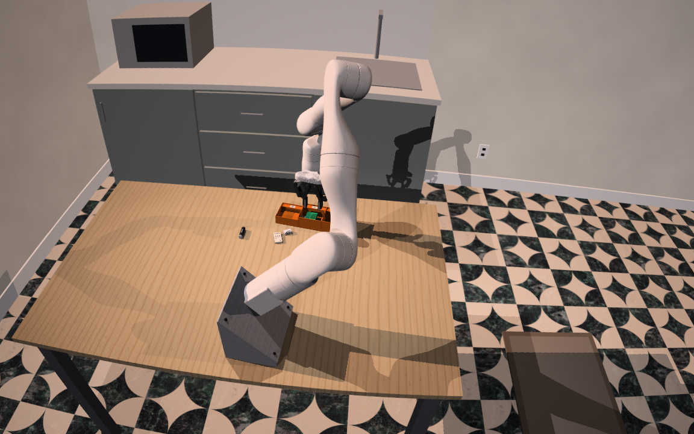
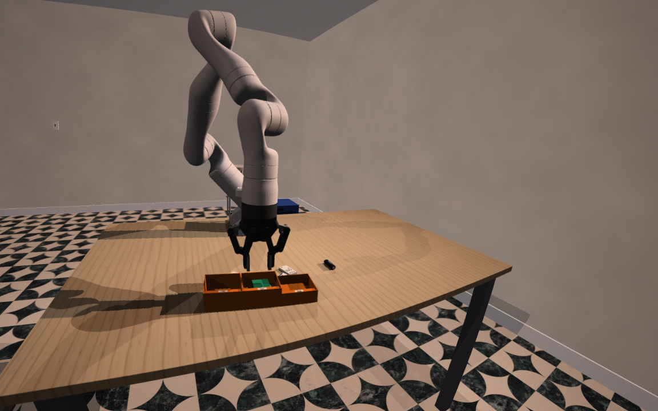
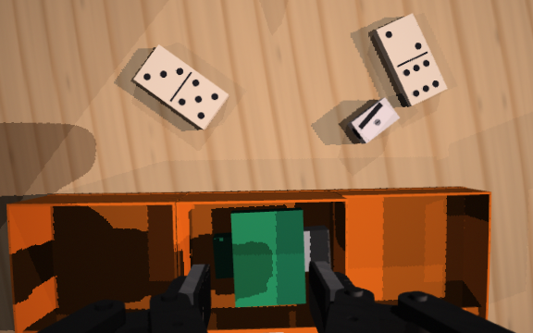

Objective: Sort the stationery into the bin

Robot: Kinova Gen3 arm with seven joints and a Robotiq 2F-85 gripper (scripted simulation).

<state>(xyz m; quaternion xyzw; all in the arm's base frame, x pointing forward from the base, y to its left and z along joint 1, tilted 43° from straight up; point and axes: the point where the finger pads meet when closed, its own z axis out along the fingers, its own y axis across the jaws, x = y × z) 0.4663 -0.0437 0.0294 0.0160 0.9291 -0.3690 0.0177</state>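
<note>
Now: the white pencil sharpener 70 mm behind my hand, 70 mm to the left of it and 80 mm below it. The rest, counted from my hand: orange three-compartment bin (10 mm ahead, 60 mm below); then green-and-white eraser (10 mm to the left, 70 mm below); then green block (10 mm to the left, 60 mm below).
</note>
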